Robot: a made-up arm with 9 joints. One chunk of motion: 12 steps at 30 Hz.
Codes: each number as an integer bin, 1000 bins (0 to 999) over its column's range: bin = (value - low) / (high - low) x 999, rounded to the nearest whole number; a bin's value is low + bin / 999 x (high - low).
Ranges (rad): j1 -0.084..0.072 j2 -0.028..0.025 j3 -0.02..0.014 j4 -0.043..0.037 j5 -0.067..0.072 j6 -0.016..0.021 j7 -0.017..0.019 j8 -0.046..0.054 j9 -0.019..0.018
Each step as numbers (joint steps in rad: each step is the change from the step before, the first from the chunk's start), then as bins.
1 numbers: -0.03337 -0.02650 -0.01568 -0.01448 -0.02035 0.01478 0.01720 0.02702 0.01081
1 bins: 324 28 127 356 335 831 949 729 805
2 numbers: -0.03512 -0.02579 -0.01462 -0.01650 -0.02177 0.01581 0.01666 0.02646 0.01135
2 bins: 313 42 158 331 325 859 934 724 819
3 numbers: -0.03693 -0.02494 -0.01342 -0.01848 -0.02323 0.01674 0.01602 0.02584 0.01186
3 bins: 301 58 193 306 315 884 916 718 833
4 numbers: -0.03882 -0.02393 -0.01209 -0.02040 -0.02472 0.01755 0.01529 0.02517 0.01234
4 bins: 289 77 232 282 304 906 896 711 846
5 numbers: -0.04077 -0.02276 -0.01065 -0.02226 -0.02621 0.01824 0.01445 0.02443 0.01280
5 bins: 277 99 275 259 293 924 873 704 859
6 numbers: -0.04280 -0.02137 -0.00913 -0.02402 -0.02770 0.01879 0.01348 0.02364 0.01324
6 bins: 264 125 319 237 282 939 846 696 870
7 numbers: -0.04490 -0.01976 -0.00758 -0.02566 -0.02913 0.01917 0.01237 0.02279 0.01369
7 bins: 250 155 365 217 272 950 815 687 883
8 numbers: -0.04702 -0.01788 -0.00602 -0.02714 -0.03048 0.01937 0.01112 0.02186 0.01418
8 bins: 237 191 411 198 262 955 780 678 896
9 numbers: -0.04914 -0.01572 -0.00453 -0.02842 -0.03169 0.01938 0.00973 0.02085 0.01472
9 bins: 223 231 455 182 254 955 742 668 910
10 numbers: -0.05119 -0.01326 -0.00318 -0.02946 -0.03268 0.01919 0.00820 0.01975 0.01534
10 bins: 210 278 494 169 247 950 699 657 927
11 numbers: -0.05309 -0.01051 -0.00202 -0.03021 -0.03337 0.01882 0.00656 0.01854 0.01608
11 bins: 198 330 528 160 242 940 654 645 947
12 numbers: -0.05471 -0.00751 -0.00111 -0.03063 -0.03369 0.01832 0.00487 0.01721 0.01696
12 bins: 188 386 555 154 239 927 607 631 971
